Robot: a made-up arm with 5 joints.
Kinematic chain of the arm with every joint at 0, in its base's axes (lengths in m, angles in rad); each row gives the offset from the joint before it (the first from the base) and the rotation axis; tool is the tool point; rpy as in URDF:
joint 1: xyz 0.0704 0 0.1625 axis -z
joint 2: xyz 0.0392 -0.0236 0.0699 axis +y
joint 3: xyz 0.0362 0 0.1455 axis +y
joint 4: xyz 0.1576 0 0.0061 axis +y
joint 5: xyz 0.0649 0.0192 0 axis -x
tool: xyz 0 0 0 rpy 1.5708 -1.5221 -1.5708
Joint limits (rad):
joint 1: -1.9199..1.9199
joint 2: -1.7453..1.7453
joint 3: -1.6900..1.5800
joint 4: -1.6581..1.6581
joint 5: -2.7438..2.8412
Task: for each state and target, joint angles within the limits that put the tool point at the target. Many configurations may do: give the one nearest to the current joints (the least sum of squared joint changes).
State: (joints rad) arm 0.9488 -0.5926 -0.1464 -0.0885 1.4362
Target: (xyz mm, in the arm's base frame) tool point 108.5 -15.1 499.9
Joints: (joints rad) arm 0.2698 -1.2196 0.2591 0.0611 1.4362
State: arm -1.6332 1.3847 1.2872 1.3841 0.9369
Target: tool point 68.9 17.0 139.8
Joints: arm -1.9196 1.4366 0.9908 1.2236 0.9369
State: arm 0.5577 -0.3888 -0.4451 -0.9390 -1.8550
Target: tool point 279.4 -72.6 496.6
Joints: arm 0.3144 -0.1604 -0.1464 -0.9326 -1.8550
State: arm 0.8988 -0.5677 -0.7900 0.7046 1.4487
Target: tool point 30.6 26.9 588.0
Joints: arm 0.6861 -0.6359 -1.1464 0.3552 1.4487
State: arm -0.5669 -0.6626 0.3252 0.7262 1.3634
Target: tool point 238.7 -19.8 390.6
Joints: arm 0.0911 -0.7649 0.4311 0.8011 1.3634
